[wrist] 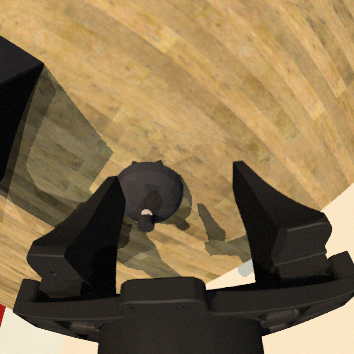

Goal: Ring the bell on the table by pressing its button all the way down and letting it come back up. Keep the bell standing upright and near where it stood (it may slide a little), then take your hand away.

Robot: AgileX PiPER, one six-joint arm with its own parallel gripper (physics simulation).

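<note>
The bell (150,187) is a dark, round dome standing upright on the wooden table, left of centre in the wrist view. Its button (146,220) is a small dark knob with a pale highlight at the dome's lower side in the view. My gripper (175,181) is open, with its fingers wide apart and nothing between them. The left fingertip overlaps the bell's left edge in the view, and the right fingertip is well to the bell's right. The bell's base is mostly hidden under the dome. I cannot tell the exact height of the fingers above the bell.
A large black box-like object (15,95) stands at the left edge, with its shadow on the wooden table (200,90). The table's edge runs diagonally at the lower right, with a pale floor beyond. A small red patch (2,317) shows at the lower left.
</note>
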